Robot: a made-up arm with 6 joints.
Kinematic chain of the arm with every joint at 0, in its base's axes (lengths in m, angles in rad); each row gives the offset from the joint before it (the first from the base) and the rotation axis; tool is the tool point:
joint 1: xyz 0 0 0.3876 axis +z
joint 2: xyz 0.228 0 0 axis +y
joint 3: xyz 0 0 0.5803 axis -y
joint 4: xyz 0 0 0.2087 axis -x
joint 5: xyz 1.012 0 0 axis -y
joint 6: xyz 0.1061 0 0 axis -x
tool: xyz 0 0 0
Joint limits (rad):
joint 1: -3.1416..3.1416
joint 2: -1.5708..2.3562
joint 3: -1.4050..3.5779
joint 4: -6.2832..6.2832
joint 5: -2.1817..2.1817
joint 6: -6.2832..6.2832
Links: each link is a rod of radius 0.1 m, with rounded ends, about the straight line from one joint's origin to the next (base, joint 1, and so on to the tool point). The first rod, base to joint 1, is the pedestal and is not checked.
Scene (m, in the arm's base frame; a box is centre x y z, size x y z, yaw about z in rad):
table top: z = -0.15
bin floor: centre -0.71 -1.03 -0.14 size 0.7 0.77 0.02 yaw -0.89
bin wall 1: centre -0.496 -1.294 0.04 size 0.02 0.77 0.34 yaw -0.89
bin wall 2: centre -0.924 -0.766 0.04 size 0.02 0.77 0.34 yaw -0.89
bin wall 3: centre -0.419 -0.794 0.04 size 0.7 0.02 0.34 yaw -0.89
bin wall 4: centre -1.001 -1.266 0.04 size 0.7 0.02 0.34 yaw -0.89
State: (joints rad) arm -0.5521 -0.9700 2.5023 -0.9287 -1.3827 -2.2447
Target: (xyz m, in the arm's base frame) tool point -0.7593 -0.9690 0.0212
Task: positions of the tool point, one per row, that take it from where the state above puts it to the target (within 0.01 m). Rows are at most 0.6 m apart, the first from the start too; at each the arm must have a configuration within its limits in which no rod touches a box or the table.
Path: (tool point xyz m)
1: -0.8660 0.8770 0.7711
2: -0.5972 0.8786 1.2910
3: -0.2618 0.6431 1.7088
4: 0.0133 0.1972 1.9493
5: 0.1296 -0.3604 1.9712
6: 0.0524 -0.8910 1.7745
7: -0.1783 -1.2616 1.4002
8: -0.4644 -1.3899 0.9223
9: -0.6885 -1.2698 0.4323
10: -0.7593 -0.9690 0.0212

